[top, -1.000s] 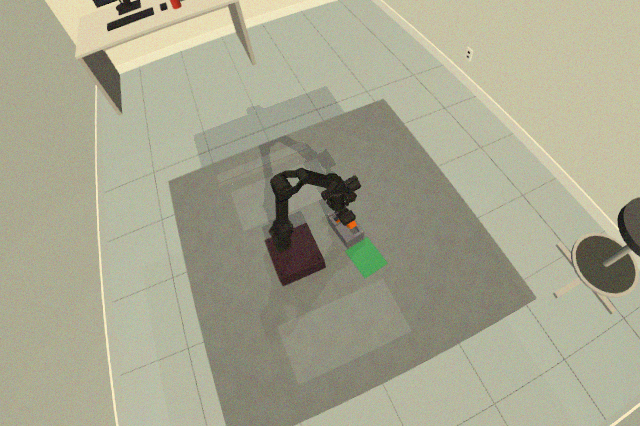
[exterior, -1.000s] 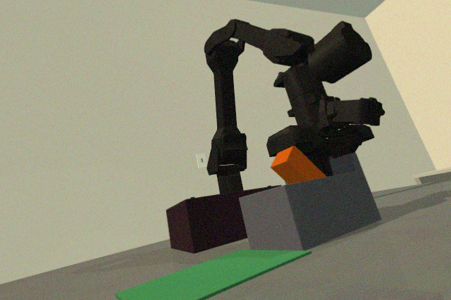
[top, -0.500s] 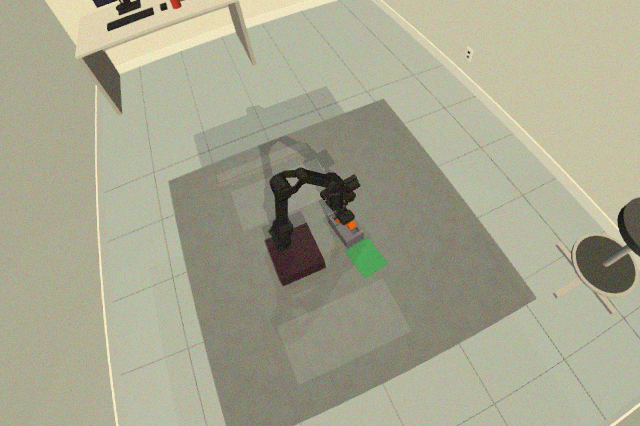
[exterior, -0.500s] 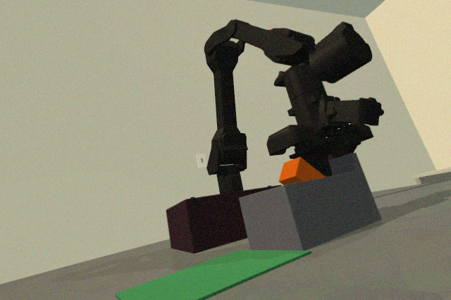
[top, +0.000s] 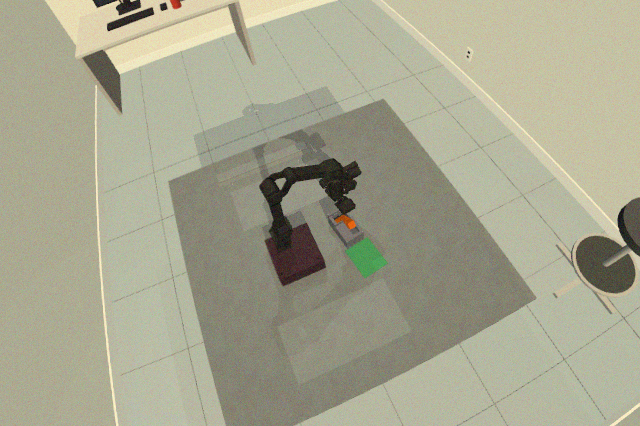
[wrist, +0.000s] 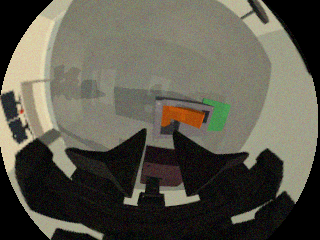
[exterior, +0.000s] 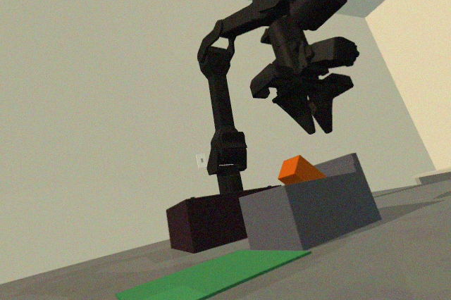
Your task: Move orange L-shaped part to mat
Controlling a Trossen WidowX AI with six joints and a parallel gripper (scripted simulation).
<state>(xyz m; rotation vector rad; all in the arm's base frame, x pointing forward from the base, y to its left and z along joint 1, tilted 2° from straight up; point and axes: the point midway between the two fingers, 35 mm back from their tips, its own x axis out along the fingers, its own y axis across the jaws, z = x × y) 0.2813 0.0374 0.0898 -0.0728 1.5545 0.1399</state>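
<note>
Right now the orange L-shaped part is 90 mm below my gripper tip and 40 mm to the right of it. Round my gripper tip: green mat (220 mm to the right, 150 mm below, 20 mm ahead).
</note>
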